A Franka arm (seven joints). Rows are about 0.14 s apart.
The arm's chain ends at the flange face. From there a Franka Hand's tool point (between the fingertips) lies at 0.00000 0.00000 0.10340 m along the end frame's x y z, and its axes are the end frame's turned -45 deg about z.
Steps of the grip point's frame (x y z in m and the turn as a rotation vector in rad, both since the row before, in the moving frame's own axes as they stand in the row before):
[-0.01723, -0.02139, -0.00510, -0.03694, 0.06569, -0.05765]
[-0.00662, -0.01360, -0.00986, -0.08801, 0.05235, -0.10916]
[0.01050, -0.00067, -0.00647, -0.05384, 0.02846, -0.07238]
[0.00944, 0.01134, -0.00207, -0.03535, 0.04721, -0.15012]
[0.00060, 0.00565, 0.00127, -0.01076, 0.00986, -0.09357]
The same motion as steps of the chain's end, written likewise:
[-0.03474, -0.00063, -0.00481, 0.02033, 0.07257, -0.05765]
[-0.02466, -0.00697, -0.00932, -0.02522, 0.09925, -0.10916]
[0.00088, -0.00953, -0.00628, -0.01795, 0.05819, -0.07238]
[0.00875, 0.00266, -0.00189, 0.00839, 0.05838, -0.15012]
[0.00291, 0.00358, 0.00128, -0.00064, 0.01458, -0.09357]

